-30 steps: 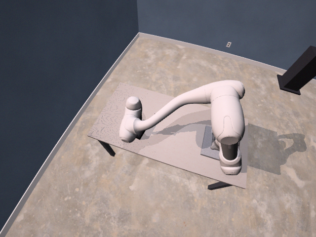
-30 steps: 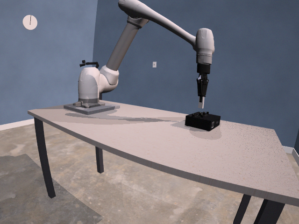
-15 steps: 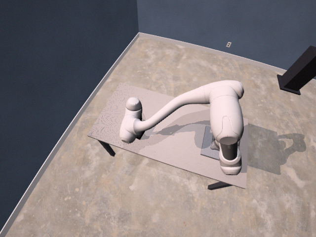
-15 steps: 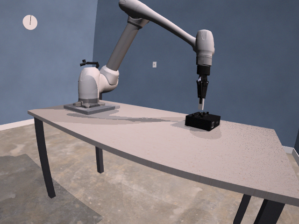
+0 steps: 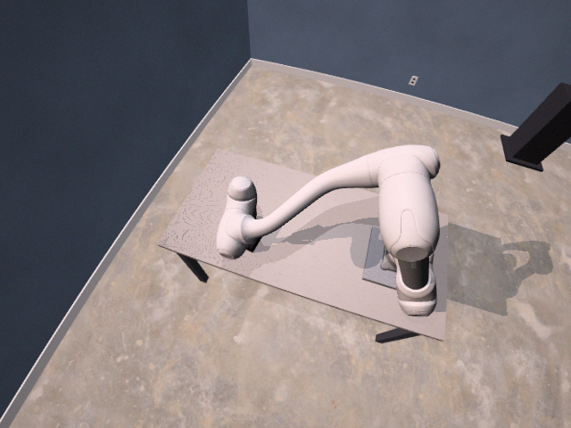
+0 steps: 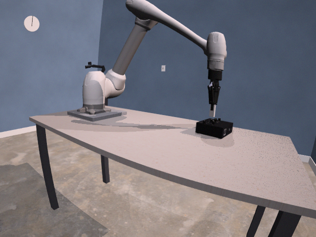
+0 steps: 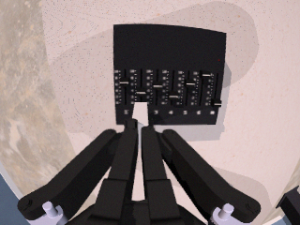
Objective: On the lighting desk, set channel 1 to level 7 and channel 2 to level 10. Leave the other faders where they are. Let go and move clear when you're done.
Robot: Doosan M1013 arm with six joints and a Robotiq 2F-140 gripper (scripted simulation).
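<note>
Now: the fader 40 mm ahead of my hand, 20 mm to the left of it and 40 mm below it.
</note>
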